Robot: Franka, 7 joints.
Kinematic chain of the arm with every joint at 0, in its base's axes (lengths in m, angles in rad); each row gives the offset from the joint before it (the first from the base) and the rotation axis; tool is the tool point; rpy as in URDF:
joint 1: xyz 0 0 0.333 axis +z
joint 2: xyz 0 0 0 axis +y
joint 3: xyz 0 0 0.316 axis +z
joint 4: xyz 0.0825 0 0 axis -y
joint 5: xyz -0.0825 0 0.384 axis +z
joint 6: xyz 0 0 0 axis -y
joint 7: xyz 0.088 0 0 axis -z
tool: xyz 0 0 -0.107 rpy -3.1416 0 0
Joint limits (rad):
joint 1: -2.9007..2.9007
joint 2: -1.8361..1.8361
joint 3: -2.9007..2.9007
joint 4: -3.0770..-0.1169
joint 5: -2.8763..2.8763
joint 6: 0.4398..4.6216
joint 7: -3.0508..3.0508
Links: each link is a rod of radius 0.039 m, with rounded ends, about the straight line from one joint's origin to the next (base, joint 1, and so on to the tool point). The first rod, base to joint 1, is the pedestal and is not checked.
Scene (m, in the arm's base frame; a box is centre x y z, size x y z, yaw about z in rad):
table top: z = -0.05
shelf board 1: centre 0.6 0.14 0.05 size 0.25 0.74 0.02 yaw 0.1
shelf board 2: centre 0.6 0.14 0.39 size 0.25 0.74 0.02 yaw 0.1
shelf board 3: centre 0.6 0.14 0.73 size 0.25 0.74 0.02 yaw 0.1
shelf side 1: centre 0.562 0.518 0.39 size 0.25 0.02 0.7 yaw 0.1
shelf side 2: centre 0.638 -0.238 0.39 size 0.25 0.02 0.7 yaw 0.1
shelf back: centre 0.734 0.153 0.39 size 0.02 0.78 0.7 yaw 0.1
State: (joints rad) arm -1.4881 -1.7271 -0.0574 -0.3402 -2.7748 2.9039 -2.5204
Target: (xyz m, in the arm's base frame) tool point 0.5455 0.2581 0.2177
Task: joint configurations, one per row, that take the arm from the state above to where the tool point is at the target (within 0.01 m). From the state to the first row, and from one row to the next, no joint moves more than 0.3 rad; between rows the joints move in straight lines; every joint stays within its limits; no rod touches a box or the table.
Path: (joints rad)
1: -1.2503 -1.7265 0.1243 -0.5047 -2.8255 3.0805 -2.7564
2: -1.0125 -1.7258 0.3060 -0.6692 -2.8763 3.2570 -2.9923
3: -1.0646 -1.7386 0.5722 -0.9214 -2.8418 3.4319 -2.8979
4: -1.1167 -1.7513 0.8383 -1.1736 -2.8073 3.6067 -2.8035
5: -1.1688 -1.7641 1.1045 -1.4259 -2.7728 3.7816 -2.7092
6: -1.2209 -1.7768 1.3707 -1.6781 -2.7383 3.9564 -2.6148
7: -1.2729 -1.7896 1.6368 -1.9303 -2.7038 4.1313 -2.5204
8: -1.4854 -1.8128 1.5654 -1.6775 -2.6680 3.9388 -2.5204
9: -1.6978 -1.8361 1.4940 -1.4248 -2.6322 3.7463 -2.5204

